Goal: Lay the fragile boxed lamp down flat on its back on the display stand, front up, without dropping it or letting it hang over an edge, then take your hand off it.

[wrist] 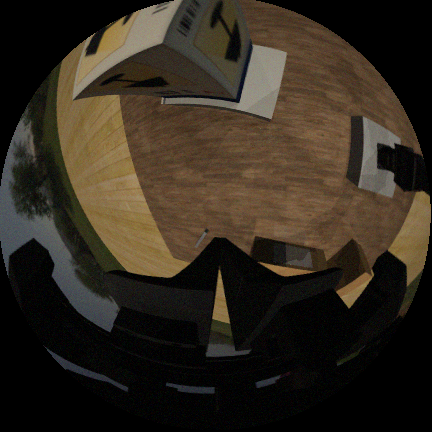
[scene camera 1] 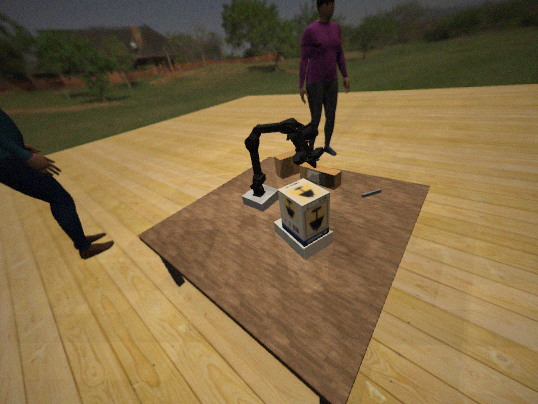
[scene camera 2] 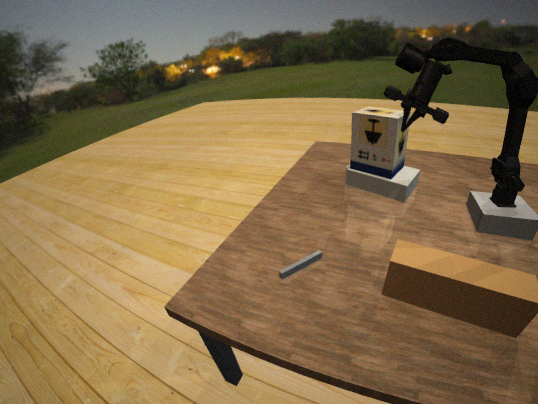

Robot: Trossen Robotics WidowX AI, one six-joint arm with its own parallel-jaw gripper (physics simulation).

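Pixels of known places: gripper, fingertip midpoint: (wrist: 218, 242) (scene camera 1: 315, 167) (scene camera 2: 402, 131); arm's base, link origin: (wrist: 383, 156) (scene camera 1: 259, 193) (scene camera 2: 502, 202).
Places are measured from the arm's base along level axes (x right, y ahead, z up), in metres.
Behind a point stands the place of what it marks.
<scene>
The boxed lamp (scene camera 1: 316, 220) {x 0.269, y 0.490, z 0.119 m} (scene camera 2: 375, 140) {x 0.154, y 0.439, z 0.139 m} (wrist: 210, 70) {x 0.122, y 0.370, z 0.161 m} is a white and yellow box with lamp pictures and a dark blue band at its bottom. It stands upright on the light grey display stand (scene camera 1: 320, 245) {x 0.265, y 0.506, z -0.031 m} (scene camera 2: 380, 186) {x 0.120, y 0.408, z -0.029 m} (wrist: 265, 75) {x 0.169, y 0.302, z 0.003 m}; a strip of the stand's top shows beside it in the wrist view. My gripper (scene camera 1: 315, 164) {x -0.019, y 0.384, z 0.223 m} (scene camera 2: 404, 129) {x -0.019, y 0.384, z 0.223 m} (wrist: 218, 242) {x -0.019, y 0.384, z 0.223 m} is shut with nothing between its fingers. In scene camera 2 its tips overlap the box's upper right edge; in the wrist view they are apart from the box.
Two brown cardboard blocks (scene camera 1: 286, 166) {x -0.369, y 0.023, z 0.027 m} (scene camera 1: 332, 178) {x -0.291, y 0.398, z 0.019 m} (scene camera 2: 460, 285) {x -0.408, y 0.297, z 0.033 m} and a thin grey bar (scene camera 1: 371, 193) {x -0.290, y 0.642, z -0.051 m} (scene camera 2: 301, 264) {x -0.306, y 0.640, z -0.048 m} (wrist: 201, 238) {x -0.287, y 0.627, z -0.043 m} lie on the brown table (scene camera 1: 280, 295) {x 0.554, y 0.438, z -0.066 m} (scene camera 2: 240, 300) {x -0.435, y 0.762, z -0.066 m}. My arm's grey base (scene camera 1: 260, 201) {x 0.069, y 0.052, z -0.007 m} (scene camera 2: 500, 223) {x -0.093, y 0.045, z -0.022 m} stands near the display stand. Two people are beside the table.
</scene>
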